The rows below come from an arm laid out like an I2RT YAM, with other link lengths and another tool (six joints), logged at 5 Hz.
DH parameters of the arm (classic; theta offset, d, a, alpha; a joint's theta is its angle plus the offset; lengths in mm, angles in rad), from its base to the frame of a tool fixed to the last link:
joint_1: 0 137.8 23.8 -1.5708
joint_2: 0 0 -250.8 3.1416
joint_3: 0.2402 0 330.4 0
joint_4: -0.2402 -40.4 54 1.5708
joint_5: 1.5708 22.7 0 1.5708
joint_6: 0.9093 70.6 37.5 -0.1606
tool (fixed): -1.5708 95.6 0 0
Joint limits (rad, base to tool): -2.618..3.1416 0..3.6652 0..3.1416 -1.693..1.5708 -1.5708..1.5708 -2.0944..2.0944
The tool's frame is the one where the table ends.
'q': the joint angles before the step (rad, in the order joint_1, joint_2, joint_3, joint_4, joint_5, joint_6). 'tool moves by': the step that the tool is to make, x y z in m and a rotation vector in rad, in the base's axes. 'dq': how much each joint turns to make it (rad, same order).
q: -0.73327, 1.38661, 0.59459, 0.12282, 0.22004, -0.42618
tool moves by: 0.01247, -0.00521, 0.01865, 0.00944, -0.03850, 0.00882
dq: -0.00132, -0.00728, 0.05581, -0.04493, -0.02812, 0.02011
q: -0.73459, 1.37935, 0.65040, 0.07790, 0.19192, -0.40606
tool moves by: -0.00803, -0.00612, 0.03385, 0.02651, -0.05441, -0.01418
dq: -0.05191, -0.10006, 0.03256, -0.11515, -0.06417, 0.02311
